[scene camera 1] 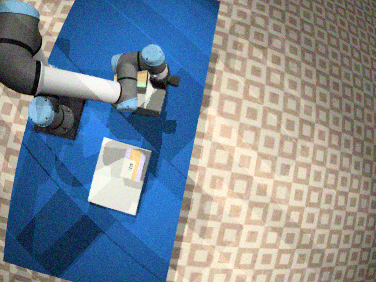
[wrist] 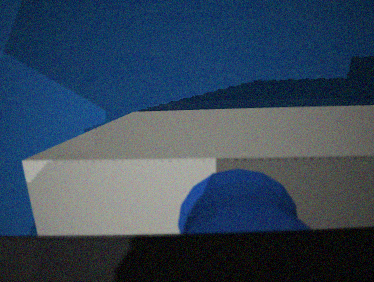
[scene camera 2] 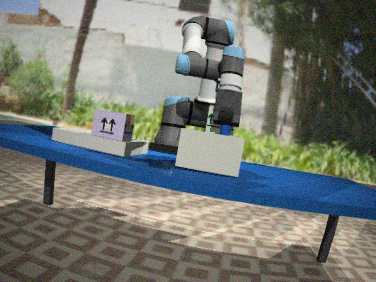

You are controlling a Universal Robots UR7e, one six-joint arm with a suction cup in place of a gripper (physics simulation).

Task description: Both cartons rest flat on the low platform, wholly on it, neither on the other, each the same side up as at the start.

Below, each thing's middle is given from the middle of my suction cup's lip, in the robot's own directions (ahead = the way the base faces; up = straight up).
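There's the low white platform (scene camera 1: 108,189), and it's 13 cm behind my suction cup, 46 cm to the right of it and 11 cm below it.
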